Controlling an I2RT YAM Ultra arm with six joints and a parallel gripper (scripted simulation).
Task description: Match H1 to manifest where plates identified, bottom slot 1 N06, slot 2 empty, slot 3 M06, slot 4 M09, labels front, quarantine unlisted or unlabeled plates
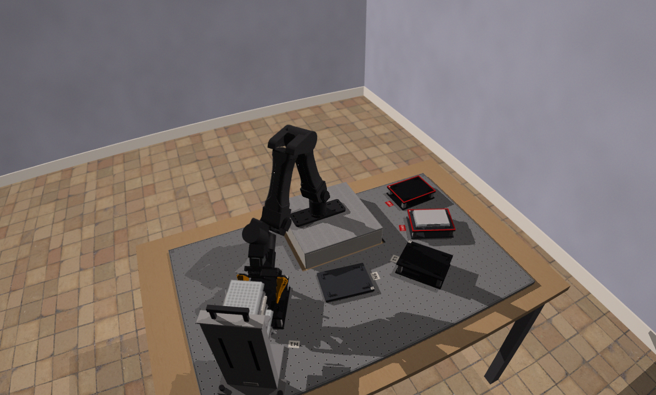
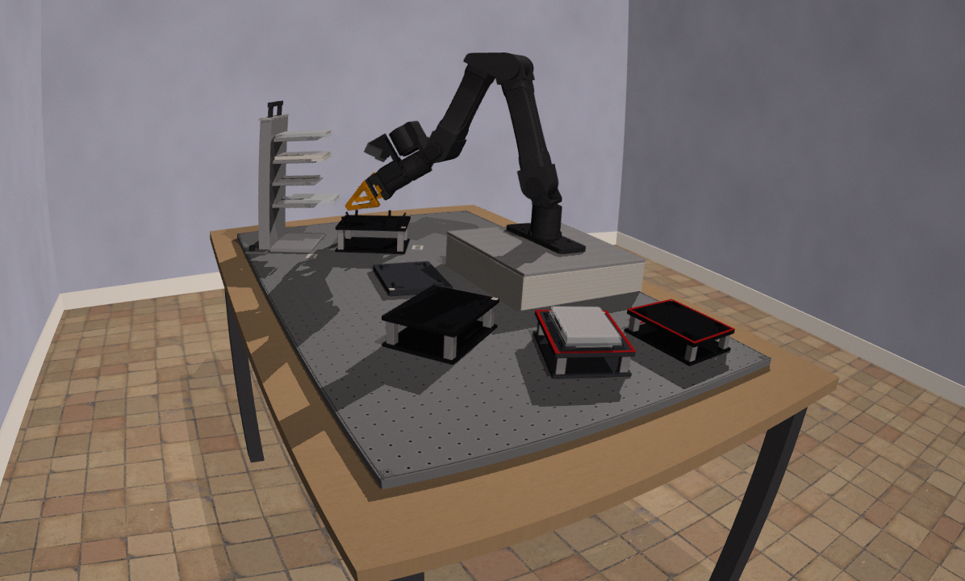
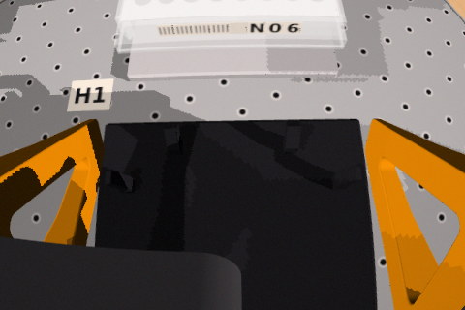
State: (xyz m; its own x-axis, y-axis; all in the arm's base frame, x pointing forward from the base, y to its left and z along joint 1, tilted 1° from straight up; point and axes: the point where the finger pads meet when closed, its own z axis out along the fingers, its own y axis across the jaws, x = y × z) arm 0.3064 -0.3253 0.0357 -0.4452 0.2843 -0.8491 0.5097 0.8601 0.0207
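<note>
My hand is 4 cm past the black regrip nest RG, 3 cm to the right of it and 5 cm above it. The rest, counted from my hand: flat recovery nest N6: 2 cm behind, 29 cm to the left, 10 cm below; H1 deck label: 12 cm ahead, 5 cm to the left, 10 cm below; plate hotel H1: 18 cm ahead, 10 cm to the right, 5 cm above.
</note>
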